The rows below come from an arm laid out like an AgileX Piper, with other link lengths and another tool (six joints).
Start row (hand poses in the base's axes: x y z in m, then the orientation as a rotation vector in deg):
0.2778, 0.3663, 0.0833, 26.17, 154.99, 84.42
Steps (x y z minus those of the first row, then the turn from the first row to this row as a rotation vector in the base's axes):
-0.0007, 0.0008, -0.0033, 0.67, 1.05, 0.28
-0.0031, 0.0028, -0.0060, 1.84, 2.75, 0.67
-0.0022, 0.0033, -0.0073, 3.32, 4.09, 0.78
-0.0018, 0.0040, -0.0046, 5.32, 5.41, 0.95
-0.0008, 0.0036, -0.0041, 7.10, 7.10, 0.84
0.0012, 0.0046, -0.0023, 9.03, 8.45, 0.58
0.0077, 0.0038, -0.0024, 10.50, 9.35, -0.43
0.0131, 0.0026, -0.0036, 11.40, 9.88, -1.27
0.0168, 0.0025, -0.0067, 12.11, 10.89, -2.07
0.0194, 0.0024, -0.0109, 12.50, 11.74, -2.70
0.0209, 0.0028, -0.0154, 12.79, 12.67, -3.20
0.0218, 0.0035, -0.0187, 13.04, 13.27, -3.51
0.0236, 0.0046, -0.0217, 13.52, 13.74, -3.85
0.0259, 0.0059, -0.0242, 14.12, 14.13, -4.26
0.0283, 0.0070, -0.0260, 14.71, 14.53, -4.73
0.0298, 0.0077, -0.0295, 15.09, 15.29, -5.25
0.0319, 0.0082, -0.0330, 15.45, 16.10, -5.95
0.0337, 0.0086, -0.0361, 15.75, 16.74, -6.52
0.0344, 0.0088, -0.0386, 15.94, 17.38, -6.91
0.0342, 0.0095, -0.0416, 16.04, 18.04, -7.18
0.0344, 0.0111, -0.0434, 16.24, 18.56, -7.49
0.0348, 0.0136, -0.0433, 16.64, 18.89, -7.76
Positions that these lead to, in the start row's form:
0.2771, 0.3671, 0.0800, 26.75, 155.55, 85.62
0.2747, 0.3691, 0.0773, -27.35, -153.94, -86.35
0.2756, 0.3696, 0.0760, -27.98, -151.61, -87.30
0.2760, 0.3703, 0.0787, -28.49, -148.81, -88.86
0.2770, 0.3699, 0.0792, -29.59, -145.98, -89.91
0.2790, 0.3709, 0.0810, -30.68, -143.26, -91.33
0.2855, 0.3701, 0.0809, -32.54, -141.37, -92.64
0.2909, 0.3689, 0.0797, -33.96, -140.25, -93.49
0.2946, 0.3688, 0.0766, -35.58, -138.93, -93.75
0.2972, 0.3687, 0.0724, -36.87, -138.00, -93.71
0.2987, 0.3691, 0.0679, -38.03, -137.09, -93.47
0.2996, 0.3698, 0.0646, -38.74, -136.45, -93.38
0.3014, 0.3709, 0.0616, -39.43, -135.67, -93.65
0.3037, 0.3722, 0.0591, -40.16, -134.85, -94.12
0.3061, 0.3733, 0.0573, -40.97, -134.02, -94.57
0.3076, 0.3740, 0.0538, -42.03, -133.13, -94.53
0.3097, 0.3745, 0.0503, -43.35, -132.23, -94.46
0.3115, 0.3749, 0.0472, -44.40, -131.49, -94.42
0.3122, 0.3751, 0.0447, -45.22, -130.85, -94.22
0.3120, 0.3758, 0.0417, -45.87, -130.28, -93.89
0.3122, 0.3774, 0.0399, -46.51, -129.71, -93.77
0.3126, 0.3799, 0.0400, -47.00, -129.09, -94.01

